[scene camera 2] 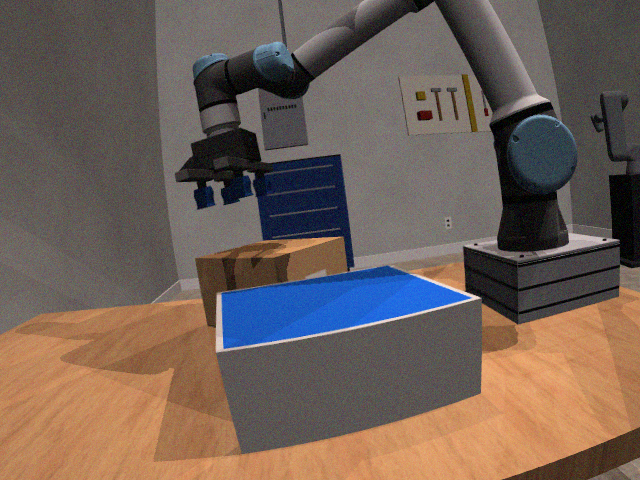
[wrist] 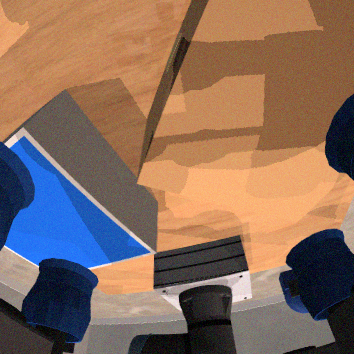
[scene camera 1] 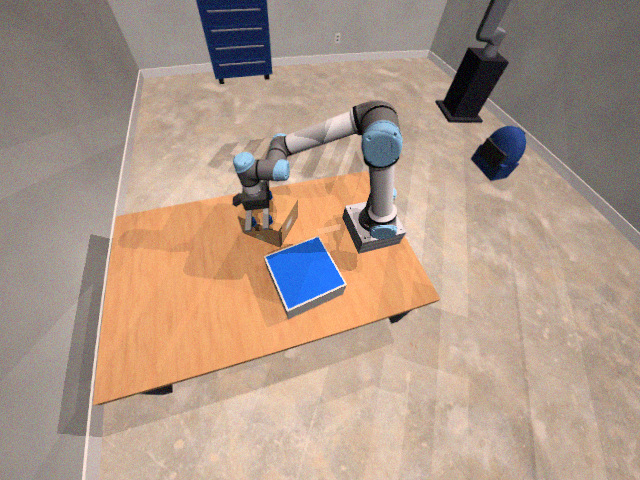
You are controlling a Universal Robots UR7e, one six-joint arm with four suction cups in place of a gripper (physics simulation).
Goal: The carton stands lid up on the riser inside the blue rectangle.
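The brown carton (scene camera 1: 266, 235) (scene camera 2: 232, 271) (wrist: 225, 100) stands on the table behind the riser, turned at an angle to it, with a white patch on one side. I cannot tell which face is its lid. The grey riser (scene camera 1: 316, 301) (scene camera 2: 351, 382) (wrist: 95, 155) bears a blue rectangle (scene camera 1: 305, 273) (scene camera 2: 341, 304) (wrist: 55, 215) with a white border on its top. No carton stands on it. My gripper (scene camera 1: 261, 219) (scene camera 2: 232, 192) is open, holding nothing. Its blue cups point down above the carton, with a clear gap in scene camera 2.
The wooden table (scene camera 1: 155, 310) (scene camera 2: 103, 403) carries the arm's base block (scene camera 1: 374, 240) (scene camera 2: 542, 289) (wrist: 200, 262) to the right of the carton. A blue cabinet (scene camera 1: 240, 41) (scene camera 2: 305, 206) stands by the back wall. A blue chair-like object (scene camera 1: 501, 149) is on the floor at right.
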